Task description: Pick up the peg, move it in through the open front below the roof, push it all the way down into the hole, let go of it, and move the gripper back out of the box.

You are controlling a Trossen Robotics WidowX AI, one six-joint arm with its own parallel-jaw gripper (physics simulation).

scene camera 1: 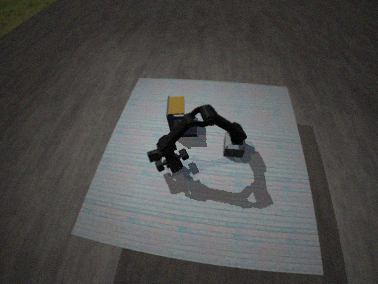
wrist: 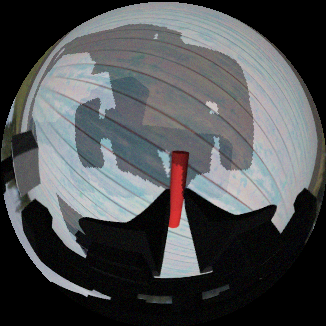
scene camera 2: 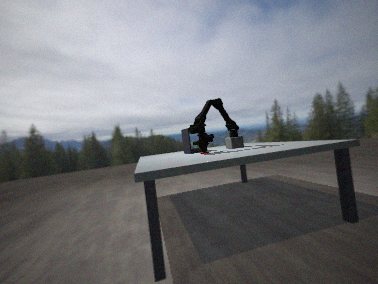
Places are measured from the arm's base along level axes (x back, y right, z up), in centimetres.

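Pixels of known places: gripper, fingertip midpoint: (wrist: pixel 176 192) (scene camera 2: pixel 204 152); arm's base at its link origin: (scene camera 1: pixel 236 139) (scene camera 2: pixel 234 136).
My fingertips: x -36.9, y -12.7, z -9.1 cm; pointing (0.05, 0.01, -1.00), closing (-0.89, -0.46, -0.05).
Note:
For each thing: its top centre in the pictures, then the offset to it from my fingertips. Level surfaces: height alone.
- red peg at its top centre: (wrist: pixel 176 198) (scene camera 2: pixel 204 152) dx -0.1, dy +0.2, dz +0.7 cm
- box at its top centre: (scene camera 1: pixel 181 104) (scene camera 2: pixel 192 128) dx +4.5, dy +29.3, dz +21.7 cm
- pale striped table top at its surface level: dz -0.7 cm
The red peg (wrist: pixel 179 167) (scene camera 2: pixel 205 153) is between my two black fingertips in the wrist view, its far end sticking out beyond them. In scene camera 2 it shows as a small red spot at table-top height; whether it touches the table I cannot tell. My gripper (wrist: pixel 176 192) (scene camera 1: pixel 175 169) (scene camera 2: pixel 204 150) is shut on the peg and points down, low over the table. The box (scene camera 1: pixel 176 106) (scene camera 2: pixel 186 141), with a yellow roof and dark walls, stands beyond the gripper in scene camera 1, partly behind the arm. Its hole is hidden.
The arm's grey base block (scene camera 1: pixel 234 146) (scene camera 2: pixel 234 142) (wrist: pixel 26 170) stands to the right of the gripper in the scene views. The arm arches from it past the box's lower part. The pale striped table top (scene camera 1: pixel 200 230) carries the arm's shadow.

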